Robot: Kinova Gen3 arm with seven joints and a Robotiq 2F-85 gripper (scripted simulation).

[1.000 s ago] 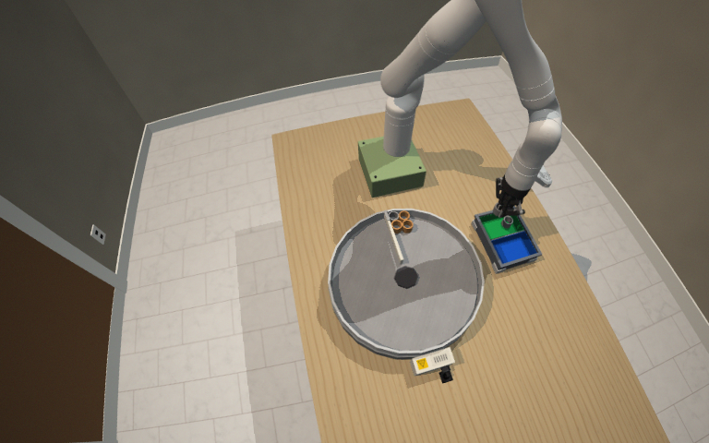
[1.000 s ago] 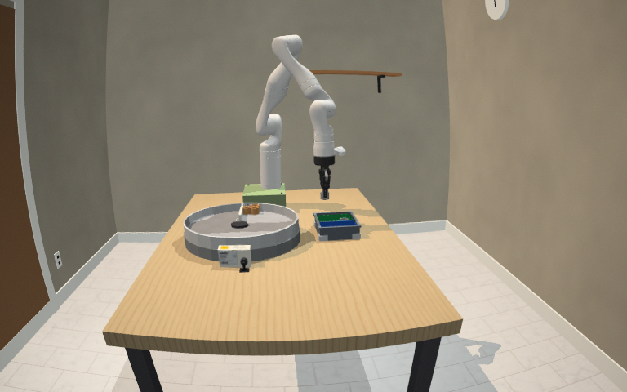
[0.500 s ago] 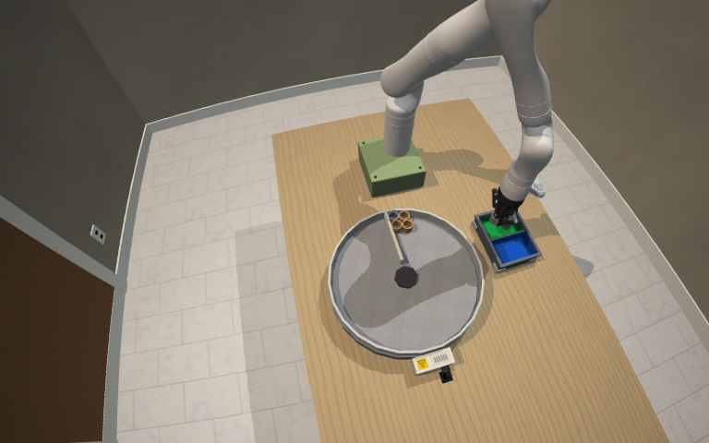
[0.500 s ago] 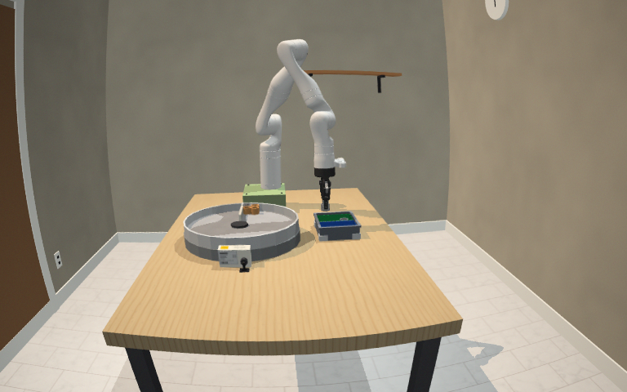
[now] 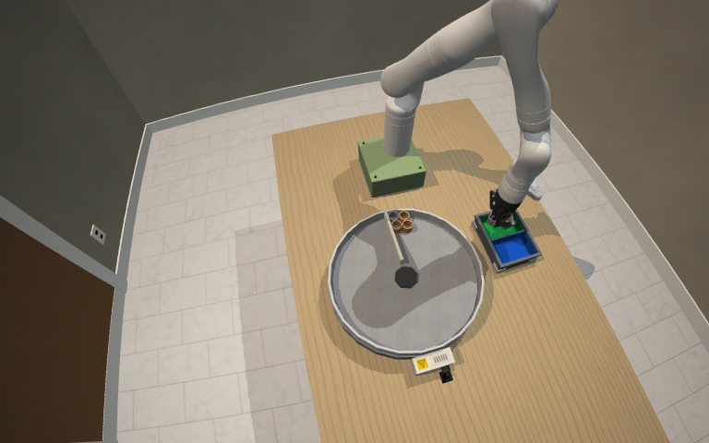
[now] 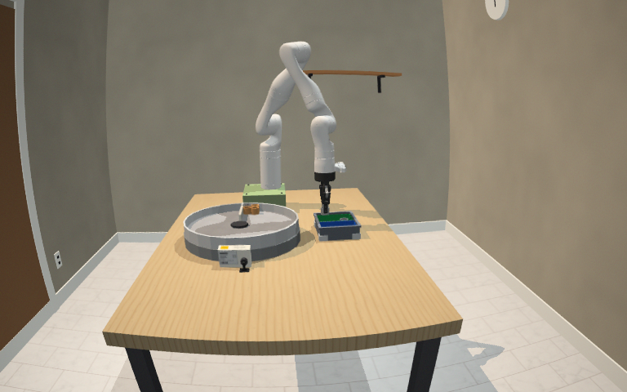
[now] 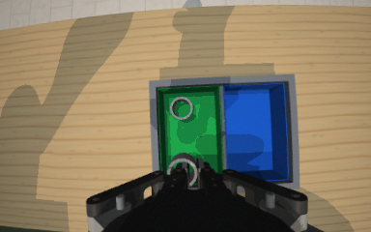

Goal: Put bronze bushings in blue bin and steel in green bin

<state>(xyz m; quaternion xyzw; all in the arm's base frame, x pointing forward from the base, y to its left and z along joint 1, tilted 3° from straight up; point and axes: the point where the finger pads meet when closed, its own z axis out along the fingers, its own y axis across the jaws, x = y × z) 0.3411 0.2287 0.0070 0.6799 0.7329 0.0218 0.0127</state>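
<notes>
Now: the blue bin 4 cm ahead of my hand, 4 cm to the left of it and 5 cm below it. Also, from my hand: turntable: 11 cm ahead, 31 cm to the right, 3 cm below.
</notes>
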